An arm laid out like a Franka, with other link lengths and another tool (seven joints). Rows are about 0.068 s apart.
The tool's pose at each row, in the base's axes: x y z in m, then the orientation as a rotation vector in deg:
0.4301, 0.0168, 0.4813, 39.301, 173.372, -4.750
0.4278, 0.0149, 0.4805, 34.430, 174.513, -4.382
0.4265, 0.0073, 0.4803, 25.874, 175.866, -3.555
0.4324, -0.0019, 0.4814, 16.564, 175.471, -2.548
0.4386, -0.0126, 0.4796, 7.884, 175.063, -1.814
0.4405, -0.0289, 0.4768, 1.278, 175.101, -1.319
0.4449, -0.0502, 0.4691, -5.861, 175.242, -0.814
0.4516, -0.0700, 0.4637, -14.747, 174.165, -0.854
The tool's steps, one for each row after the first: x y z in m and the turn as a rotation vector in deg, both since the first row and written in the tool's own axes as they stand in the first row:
0.0013, -0.0027, 0.0009, -0.289, 0.076, -3.218
-0.0008, -0.0101, 0.0015, -0.967, -0.069, -8.782
-0.0101, -0.0159, 0.0011, -2.058, -1.564, -14.674
-0.0202, -0.0227, 0.0037, -2.867, -2.606, -20.255
-0.0288, -0.0365, 0.0075, -3.307, -2.791, -24.560
-0.0415, -0.0534, 0.0166, -3.680, -2.625, -29.224
-0.0558, -0.0681, 0.0233, -3.896, -3.355, -35.044

